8 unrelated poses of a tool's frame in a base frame.
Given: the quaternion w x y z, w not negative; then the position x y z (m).
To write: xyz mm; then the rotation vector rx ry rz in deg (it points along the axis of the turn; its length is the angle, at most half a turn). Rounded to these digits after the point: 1 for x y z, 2 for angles.
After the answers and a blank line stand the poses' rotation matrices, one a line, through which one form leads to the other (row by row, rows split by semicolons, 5 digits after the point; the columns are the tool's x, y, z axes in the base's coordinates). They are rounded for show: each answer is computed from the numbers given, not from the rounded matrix.
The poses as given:
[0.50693 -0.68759 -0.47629 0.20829 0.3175 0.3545 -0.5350]
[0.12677 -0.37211 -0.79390 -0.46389 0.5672 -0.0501 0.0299]
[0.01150 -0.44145 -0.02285 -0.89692 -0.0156 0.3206 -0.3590]
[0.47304 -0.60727 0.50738 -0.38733 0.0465 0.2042 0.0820]
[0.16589 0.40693 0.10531 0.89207 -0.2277 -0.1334 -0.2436]
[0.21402 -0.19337 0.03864 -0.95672 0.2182 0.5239 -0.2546]
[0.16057 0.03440 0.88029 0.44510 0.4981 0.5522 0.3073]
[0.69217 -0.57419 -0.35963 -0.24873 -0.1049 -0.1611 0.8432]
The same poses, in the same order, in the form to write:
[317.5 354.5 -535.0 -94.99 -65.80 28.77]
[567.2 -50.1 29.9 -62.06 -132.41 -77.37]
[-15.6 320.6 -359.0 -78.88 -4.08 -160.27]
[46.5 204.2 82.0 -85.15 71.14 -54.31]
[-227.7 -133.4 -243.6 66.40 17.18 145.55]
[218.2 523.9 -254.6 -30.74 6.14 -152.09]
[498.1 552.2 307.3 5.63 144.05 72.84]
[-104.9 -161.1 843.2 -73.51 -46.04 -31.84]

0.45952 0.44381 -0.76933; 0.86617 -0.03233 0.49871; 0.19646 -0.89554 -0.39927
-0.69093 0.70845 0.14395; 0.47322 0.29269 0.83090; 0.54652 0.64221 -0.53747
-0.60998 0.04080 0.79137; -0.00045 -0.99869 0.05114; 0.79242 0.03084 0.60920
0.18508 -0.24979 0.95045; -0.98268 -0.03760 0.18148; -0.00959 -0.96757 -0.25242
-0.61377 -0.21027 0.76097; 0.38168 -0.92278 0.05288; 0.69109 0.32290 0.64663
-0.83361 0.39457 0.38654; -0.42446 -0.90541 0.00883; 0.35346 -0.15670 0.92223
-0.94607 -0.08238 0.31332; 0.20351 0.60140 0.77259; -0.25208 0.79469 -0.55220
0.61760 0.75732 -0.21221; 0.06867 0.21687 0.97378; 0.78349 -0.61598 0.08194

